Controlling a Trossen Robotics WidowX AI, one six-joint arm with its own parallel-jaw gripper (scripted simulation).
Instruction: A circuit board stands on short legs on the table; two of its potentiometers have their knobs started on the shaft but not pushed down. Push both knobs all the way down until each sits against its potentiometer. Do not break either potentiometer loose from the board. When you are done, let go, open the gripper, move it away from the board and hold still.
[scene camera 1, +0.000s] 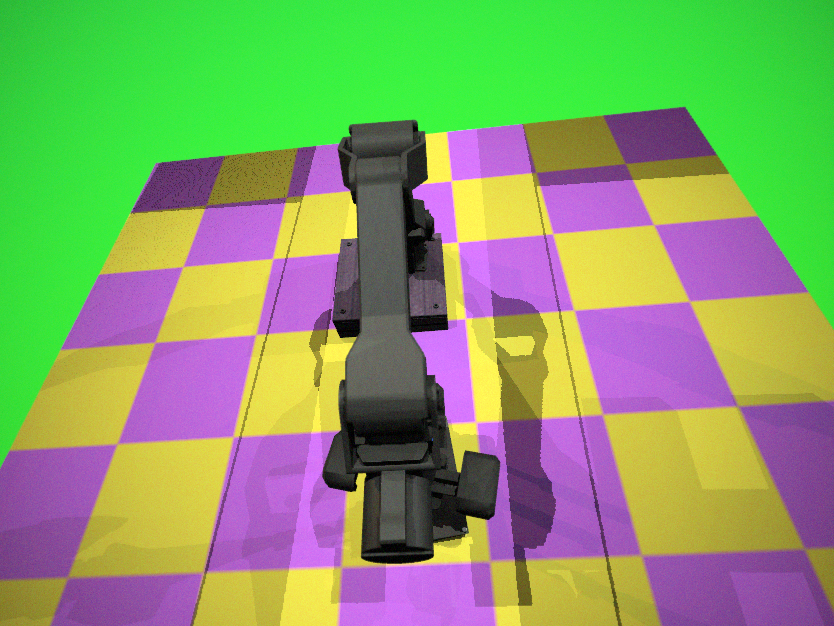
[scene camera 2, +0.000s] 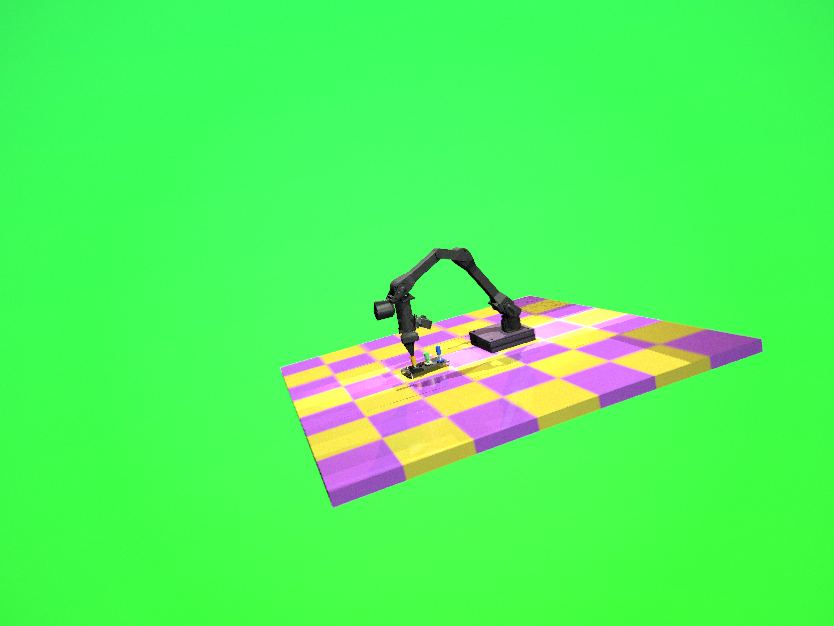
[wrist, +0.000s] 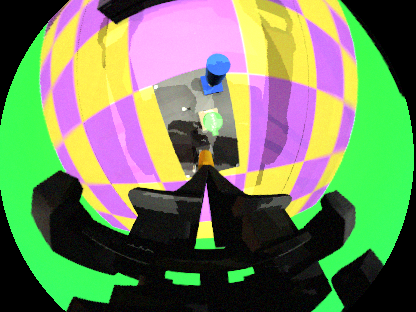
my gripper: scene camera 1 419, 495; scene camera 2 412, 355; wrist 206, 168
